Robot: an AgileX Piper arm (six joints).
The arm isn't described. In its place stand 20 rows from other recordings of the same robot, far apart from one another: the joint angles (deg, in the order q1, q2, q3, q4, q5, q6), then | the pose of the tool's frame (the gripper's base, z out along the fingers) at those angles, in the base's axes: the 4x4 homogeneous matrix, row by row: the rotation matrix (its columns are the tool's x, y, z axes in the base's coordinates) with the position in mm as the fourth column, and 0 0 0 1 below.
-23.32 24.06 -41.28 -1.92 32.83 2.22 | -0.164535, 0.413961, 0.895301, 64.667; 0.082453, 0.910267, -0.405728, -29.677; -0.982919, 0.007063, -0.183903, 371.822; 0, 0, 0, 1
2.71 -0.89 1.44 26.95 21.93 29.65 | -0.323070, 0.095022, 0.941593, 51.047; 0.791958, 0.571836, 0.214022, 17.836; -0.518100, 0.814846, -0.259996, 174.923; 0, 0, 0, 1
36.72 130.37 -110.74 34.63 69.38 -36.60 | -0.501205, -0.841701, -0.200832, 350.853; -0.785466, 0.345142, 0.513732, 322.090; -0.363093, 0.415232, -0.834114, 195.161; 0, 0, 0, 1
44.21 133.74 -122.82 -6.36 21.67 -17.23 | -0.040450, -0.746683, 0.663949, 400.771; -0.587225, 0.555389, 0.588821, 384.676; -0.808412, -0.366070, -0.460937, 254.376; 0, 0, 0, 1
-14.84 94.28 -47.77 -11.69 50.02 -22.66 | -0.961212, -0.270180, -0.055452, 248.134; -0.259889, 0.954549, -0.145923, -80.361; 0.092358, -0.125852, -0.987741, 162.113; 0, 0, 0, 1
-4.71 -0.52 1.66 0.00 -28.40 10.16 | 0.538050, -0.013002, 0.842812, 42.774; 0.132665, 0.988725, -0.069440, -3.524; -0.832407, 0.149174, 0.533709, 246.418; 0, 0, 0, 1
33.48 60.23 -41.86 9.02 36.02 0.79 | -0.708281, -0.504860, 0.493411, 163.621; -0.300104, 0.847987, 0.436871, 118.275; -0.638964, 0.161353, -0.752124, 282.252; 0, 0, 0, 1
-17.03 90.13 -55.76 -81.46 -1.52 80.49 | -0.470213, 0.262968, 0.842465, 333.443; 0.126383, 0.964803, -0.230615, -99.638; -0.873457, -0.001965, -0.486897, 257.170; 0, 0, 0, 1
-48.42 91.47 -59.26 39.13 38.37 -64.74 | -0.775160, 0.165803, 0.609620, 240.569; 0.134760, 0.986133, -0.096853, -217.436; -0.617225, 0.007076, -0.786755, 237.604; 0, 0, 0, 1
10.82 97.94 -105.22 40.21 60.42 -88.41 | 0.255450, -0.823172, 0.507084, 358.096; -0.719382, 0.188579, 0.668526, 120.457; -0.645937, -0.535562, -0.544002, 422.654; 0, 0, 0, 1
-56.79 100.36 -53.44 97.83 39.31 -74.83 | -0.129531, 0.472072, 0.871992, 238.202; 0.804161, 0.564510, -0.186155, -259.597; -0.580126, 0.677109, -0.452744, 201.475; 0, 0, 0, 1
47.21 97.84 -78.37 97.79 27.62 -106.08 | 0.000038, -0.966573, 0.256390, 244.152; -0.166172, 0.252819, 0.953137, 325.283; -0.986097, -0.042641, -0.160608, 341.495; 0, 0, 0, 1
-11.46 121.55 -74.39 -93.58 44.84 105.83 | -0.473477, 0.782559, 0.404254, 410.479; 0.231665, 0.553441, -0.800022, -148.559; -0.849795, -0.285140, -0.443333, 151.089; 0, 0, 0, 1
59.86 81.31 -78.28 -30.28 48.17 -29.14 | 0.295511, -0.680342, 0.670678, 184.227; -0.913481, 0.004304, 0.406860, 249.206; -0.279690, -0.732882, -0.620207, 382.131; 0, 0, 0, 1
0.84 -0.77 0.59 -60.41 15.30 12.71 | -0.186753, 0.115118, 0.975639, 53.635; -0.712381, 0.667991, -0.215179, -20.097; -0.676489, -0.735211, -0.042742, 198.446; 0, 0, 0, 1
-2.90 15.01 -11.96 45.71 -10.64 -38.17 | 0.184346, 0.158961, 0.969922, 75.373; 0.112360, 0.976956, -0.181470, -15.861; -0.976418, 0.142433, 0.162237, 278.689; 0, 0, 0, 1
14.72 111.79 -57.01 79.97 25.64 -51.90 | -0.914960, -0.059976, 0.399062, 345.210; 0.184280, 0.817666, 0.545402, 130.784; -0.359010, 0.572561, -0.737079, 126.535; 0, 0, 0, 1
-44.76 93.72 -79.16 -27.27 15.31 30.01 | -0.231134, 0.793853, 0.562471, 269.724; 0.316359, 0.608033, -0.728158, -282.979; -0.920051, 0.009641, -0.391679, 346.677; 0, 0, 0, 1
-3.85 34.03 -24.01 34.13 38.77 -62.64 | -0.391349, -0.528680, 0.753222, 107.738; -0.508999, 0.806257, 0.301447, 24.794; -0.766659, -0.265418, -0.584625, 259.784; 0, 0, 0, 1
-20.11 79.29 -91.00 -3.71 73.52 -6.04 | -0.825886, 0.275196, 0.492118, 250.721; 0.171136, 0.953974, -0.246264, -97.814; -0.537239, -0.119166, -0.834969, 424.815; 0, 0, 0, 1
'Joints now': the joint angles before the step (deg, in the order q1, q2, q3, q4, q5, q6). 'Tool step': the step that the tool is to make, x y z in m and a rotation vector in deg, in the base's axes. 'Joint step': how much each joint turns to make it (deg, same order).
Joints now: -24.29 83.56 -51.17 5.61 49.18 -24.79
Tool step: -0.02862 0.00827 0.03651 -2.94 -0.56 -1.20
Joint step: 0.00 -8.98 -0.23 -3.73 7.34 3.19
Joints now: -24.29 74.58 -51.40 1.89 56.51 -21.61
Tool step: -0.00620 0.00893 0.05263 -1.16 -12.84 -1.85
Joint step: 0.14 -6.97 -4.95 3.84 -0.34 1.24
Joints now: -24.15 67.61 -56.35 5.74 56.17 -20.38
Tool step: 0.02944 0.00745 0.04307 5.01 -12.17 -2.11
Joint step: 2.40 2.62 -9.51 7.02 -3.00 4.40
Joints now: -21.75 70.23 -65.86 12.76 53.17 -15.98
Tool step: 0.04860 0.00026 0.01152 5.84 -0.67 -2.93
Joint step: 3.40 9.53 -10.74 0.54 1.05 8.51
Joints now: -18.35 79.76 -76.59 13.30 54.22 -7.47
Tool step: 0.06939 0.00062 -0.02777 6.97 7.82 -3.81
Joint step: 3.71 15.44 -12.32 -1.36 4.58 10.47
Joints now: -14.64 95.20 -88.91 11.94 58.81 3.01
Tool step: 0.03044 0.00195 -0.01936 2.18 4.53 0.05
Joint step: 1.34 7.47 -6.26 -0.06 3.37 2.29
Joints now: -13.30 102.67 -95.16 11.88 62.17 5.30
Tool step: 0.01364 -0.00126 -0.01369 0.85 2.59 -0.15
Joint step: 0.26 3.74 -2.62 -0.11 1.48 0.80
